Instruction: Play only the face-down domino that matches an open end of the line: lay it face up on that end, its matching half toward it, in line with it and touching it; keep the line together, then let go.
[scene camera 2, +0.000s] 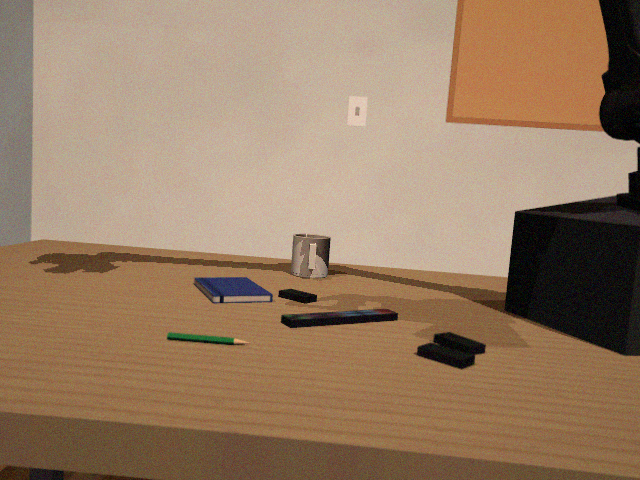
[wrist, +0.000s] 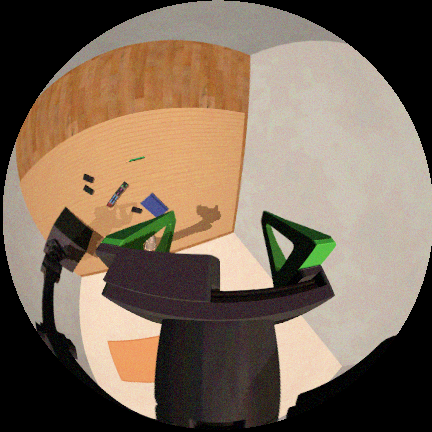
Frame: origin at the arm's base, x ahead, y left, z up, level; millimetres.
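Seen in the pictures: gripper, fingertip midpoint: (wrist: 217, 215); arm's base, link origin: (wrist: 56, 249).
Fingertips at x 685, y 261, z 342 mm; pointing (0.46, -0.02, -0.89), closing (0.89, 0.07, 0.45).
Note:
Pixels of each thing's top centre, then the offset from my fingertips to it.
- second domino, top centre: (scene camera 2: 459, 339) (wrist: 87, 189) 97 mm right, 413 mm back, 508 mm down
- third domino, top centre: (scene camera 2: 446, 350) (wrist: 87, 178) 43 mm right, 393 mm back, 508 mm down
- blue notebook, top centre: (scene camera 2: 231, 285) (wrist: 154, 206) 271 mm right, 97 mm back, 506 mm down
- green pencil, top centre: (scene camera 2: 209, 336) (wrist: 134, 159) 15 mm right, 145 mm back, 511 mm down
- grey mug, top centre: (scene camera 2: 312, 236) (wrist: 149, 244) 479 mm right, 188 mm back, 444 mm down
The line of dominoes (scene camera 2: 339, 317) (wrist: 118, 194) lies face up on the table as one straight dark strip with coloured marks; its pips are too small to read. Three black face-down dominoes lie apart from it. One domino (scene camera 2: 297, 295) (wrist: 137, 210) is between the line and the blue notebook. A second domino (scene camera 2: 459, 343) (wrist: 88, 190) and a third domino (scene camera 2: 445, 355) (wrist: 88, 178) lie side by side at the right in the scene view. My gripper (wrist: 217, 215) is open and empty, with green fingers wide apart, high above and away from the dominoes; it does not show in the scene view.
A blue notebook (scene camera 2: 235, 289) (wrist: 155, 204) lies near the single domino. A green pencil (scene camera 2: 201, 338) (wrist: 136, 159) lies in front of the notebook. A grey mug (scene camera 2: 310, 255) (wrist: 150, 243) stands at the back by the wall. The black base block (scene camera 2: 573, 273) (wrist: 70, 240) stands at the right in the scene view.

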